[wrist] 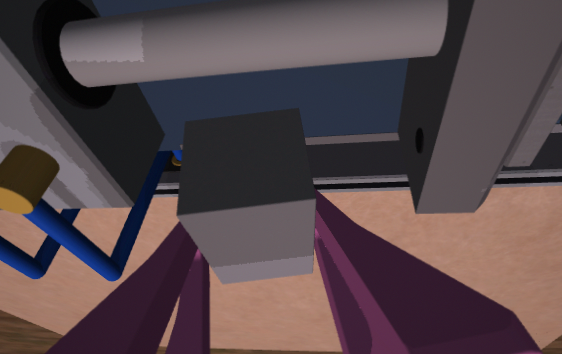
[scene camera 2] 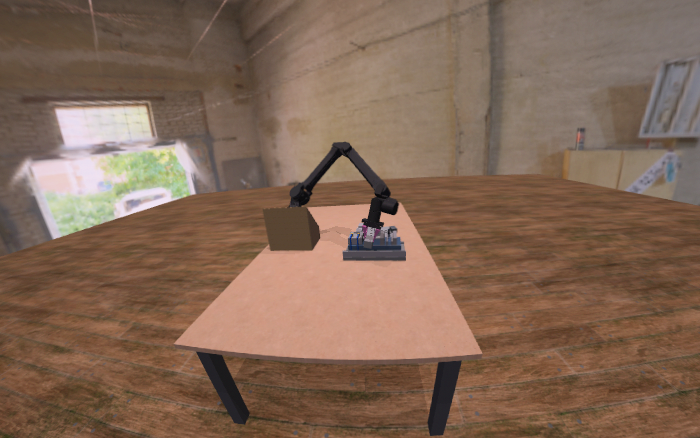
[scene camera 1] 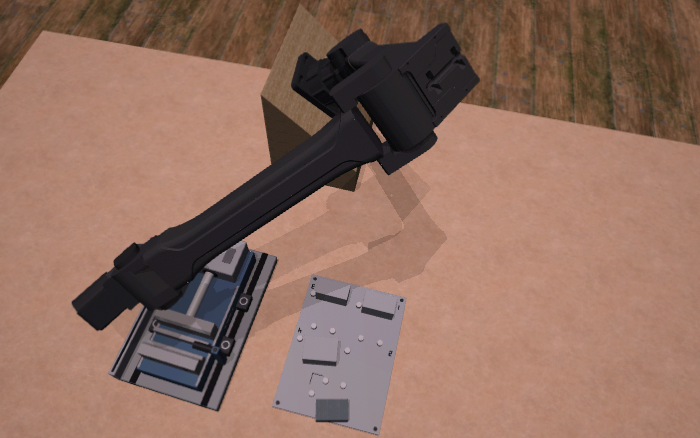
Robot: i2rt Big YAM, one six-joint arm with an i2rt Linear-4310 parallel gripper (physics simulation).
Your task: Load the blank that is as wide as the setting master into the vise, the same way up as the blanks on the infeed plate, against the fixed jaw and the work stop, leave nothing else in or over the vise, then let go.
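Places are measured from the arm's base along level axes (x ahead, y left, z up), in centimetres.
Pixels of known places: gripper, between the fingertips: [wrist: 254, 210] [scene camera 2: 368, 241]; arm's base, origin of its link: [scene camera 2: 293, 216] [scene camera 1: 317, 87].
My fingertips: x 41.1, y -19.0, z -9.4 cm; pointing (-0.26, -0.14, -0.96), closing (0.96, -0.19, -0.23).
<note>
Ahead of a thing's pixels: the offset from my fingertips to its top centre. "spot": to the spot under its first point.
My gripper [wrist: 254, 210] [scene camera 2: 370, 231] is shut on a grey blank {dx +0.0, dy -0.1, dz +2.1 cm} [wrist: 245, 165], one finger on each side. The arm hides both in scene camera 1. The blank hangs over the vise {dx +3.1, dy +5.3, dz +1.3 cm} [scene camera 1: 233, 356] [scene camera 2: 374, 255], beside the screw {spot: dx +2.2, dy +6.1, dz +0.0 cm} [wrist: 260, 45] [scene camera 1: 200, 295], between the screw block {spot: dx -3.0, dy +4.7, dz +0.3 cm} [wrist: 100, 135] [scene camera 1: 225, 261] and the moving jaw [wrist: 452, 110] [scene camera 1: 198, 324]. The fixed jaw [scene camera 1: 172, 357] [wrist: 537, 120] is beyond the moving jaw. The infeed plate {dx +4.9, dy +32.4, dz -7.8 cm} [scene camera 1: 361, 374] bears light grey blanks {dx -5.0, dy +28.7, dz -4.2 cm} [scene camera 1: 332, 293] {dx -4.0, dy +37.7, dz -4.2 cm} [scene camera 1: 379, 302] {dx +6.4, dy +28.4, dz -4.2 cm} [scene camera 1: 321, 350]. A dark grey-green block {dx +15.9, dy +32.2, dz -5.3 cm} [scene camera 1: 332, 410], possibly the setting master, lies at its front edge.
Blue bent rods {spot: dx -4.9, dy +2.2, dz +2.3 cm} [wrist: 75, 245] and a brass cylinder {spot: dx -4.3, dy +5.0, dz +1.9 cm} [wrist: 27, 175] are left of the held blank. A blue fitting with a dark rod {spot: dx +10.6, dy +9.4, dz +1.0 cm} [scene camera 1: 201, 345] stands near the jaws. Two ringed dark fixings [scene camera 1: 243, 300] [scene camera 1: 225, 344] sit along the vise's side. A tall brown box [scene camera 1: 291, 113] [scene camera 2: 291, 229] stands behind.
</note>
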